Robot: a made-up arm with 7 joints. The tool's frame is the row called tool. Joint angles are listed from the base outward.
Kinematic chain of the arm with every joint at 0, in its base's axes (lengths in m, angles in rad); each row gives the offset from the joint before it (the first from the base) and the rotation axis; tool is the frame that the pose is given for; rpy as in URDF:
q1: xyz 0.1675 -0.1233 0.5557 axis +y
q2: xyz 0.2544 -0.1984 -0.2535 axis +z
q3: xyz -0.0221 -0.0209 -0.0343 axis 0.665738 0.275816 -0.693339
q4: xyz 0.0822 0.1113 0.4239 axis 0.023 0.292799 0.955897
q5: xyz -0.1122 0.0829 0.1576 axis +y
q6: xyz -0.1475 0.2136 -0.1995 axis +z
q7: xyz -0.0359 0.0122 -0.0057 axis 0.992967 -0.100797 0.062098
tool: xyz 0.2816 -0.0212 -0.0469 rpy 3.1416 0 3.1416
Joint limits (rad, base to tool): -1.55..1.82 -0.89..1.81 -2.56..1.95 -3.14..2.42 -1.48..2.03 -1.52..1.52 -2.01..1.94
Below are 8 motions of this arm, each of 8 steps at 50 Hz.
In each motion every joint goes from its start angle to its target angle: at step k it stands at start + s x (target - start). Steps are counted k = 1, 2, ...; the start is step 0. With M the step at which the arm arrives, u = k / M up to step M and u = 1 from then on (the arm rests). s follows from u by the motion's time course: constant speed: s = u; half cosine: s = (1 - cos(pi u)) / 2; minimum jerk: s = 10 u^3 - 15 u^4 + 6 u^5.
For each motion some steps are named. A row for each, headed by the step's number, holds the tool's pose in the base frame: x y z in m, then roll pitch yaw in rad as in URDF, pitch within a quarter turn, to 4 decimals.
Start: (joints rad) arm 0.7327 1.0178 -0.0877 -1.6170 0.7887 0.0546 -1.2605
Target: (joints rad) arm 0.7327 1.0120 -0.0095 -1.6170 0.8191 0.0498 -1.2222
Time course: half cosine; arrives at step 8
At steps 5, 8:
5: 0.3425 0.0876 0.5028 -1.5469 -1.1128 2.2319
8: 0.3531 0.0895 0.4964 -1.5046 -1.1234 2.1665

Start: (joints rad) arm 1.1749 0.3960 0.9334 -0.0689 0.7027 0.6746 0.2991
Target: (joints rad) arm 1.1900 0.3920 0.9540 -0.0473 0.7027 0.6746 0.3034
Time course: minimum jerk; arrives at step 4
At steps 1, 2, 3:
1: 0.6241 -0.0519 0.2866 0.2653 -0.8634 -1.4530
2: 0.6245 -0.0568 0.2840 0.2527 -0.8596 -1.4515
3: 0.6249 -0.0618 0.2814 0.2403 -0.8559 -1.4503

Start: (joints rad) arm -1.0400 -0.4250 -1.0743 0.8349 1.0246 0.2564 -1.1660
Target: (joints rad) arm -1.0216 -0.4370 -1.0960 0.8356 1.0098 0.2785 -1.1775
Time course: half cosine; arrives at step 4
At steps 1, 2, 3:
1: 0.1017 -0.0454 0.3638 -0.6459 -0.3502 2.7678
2: 0.1028 -0.0437 0.3615 -0.6366 -0.3610 2.7685
3: 0.1038 -0.0419 0.3591 -0.6274 -0.3719 2.7693

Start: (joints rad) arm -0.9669 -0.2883 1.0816 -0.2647 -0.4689 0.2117 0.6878
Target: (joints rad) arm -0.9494 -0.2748 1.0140 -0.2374 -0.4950 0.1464 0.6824
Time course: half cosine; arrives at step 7
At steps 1, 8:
1: 0.4402 -0.6513 1.1626 1.1345 0.2969 1.7502
8: 0.4376 -0.6128 1.1687 1.1497 0.3325 1.7236

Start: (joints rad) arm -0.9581 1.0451 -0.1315 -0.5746 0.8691 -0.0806 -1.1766
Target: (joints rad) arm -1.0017 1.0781 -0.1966 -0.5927 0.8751 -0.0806 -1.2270
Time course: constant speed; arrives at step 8
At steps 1, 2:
1: 0.0748 -0.1769 0.4574 -1.5063 0.2705 -2.8830
2: 0.0753 -0.1799 0.4532 -1.4908 0.2799 -2.8770

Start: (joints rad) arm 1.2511 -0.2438 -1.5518 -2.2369 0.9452 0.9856 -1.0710
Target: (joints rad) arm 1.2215 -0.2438 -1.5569 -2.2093 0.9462 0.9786 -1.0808
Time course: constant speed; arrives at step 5
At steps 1, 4, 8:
1: 0.0528 0.4725 0.2505 -2.2159 -0.5532 -2.9701
4: 0.0475 0.4722 0.2488 -2.2075 -0.5475 -2.9611
8: 0.0458 0.4721 0.2481 -2.2046 -0.5456 -2.9582

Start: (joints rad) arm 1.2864 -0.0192 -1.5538 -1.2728 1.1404 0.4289 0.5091
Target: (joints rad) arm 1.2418 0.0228 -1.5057 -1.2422 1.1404 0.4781 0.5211
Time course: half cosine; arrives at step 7
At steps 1, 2, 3, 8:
1: -0.4631 0.2390 0.5298 2.0978 -1.1658 -2.1648
2: -0.4621 0.2398 0.5293 2.0839 -1.1589 -2.1520
3: -0.4606 0.2410 0.5287 2.0645 -1.1489 -2.1340
8: -0.4563 0.2443 0.5274 2.0097 -1.1177 -2.0829

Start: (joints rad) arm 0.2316 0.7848 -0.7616 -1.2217 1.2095 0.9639 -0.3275
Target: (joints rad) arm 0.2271 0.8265 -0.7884 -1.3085 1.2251 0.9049 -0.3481
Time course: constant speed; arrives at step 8
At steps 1, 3, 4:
1: -0.2706 0.1873 0.4620 2.9215 -0.3385 -1.8843
3: -0.2697 0.1839 0.4621 2.9310 -0.3329 -1.9004
4: -0.2692 0.1822 0.4622 2.9356 -0.3300 -1.9084

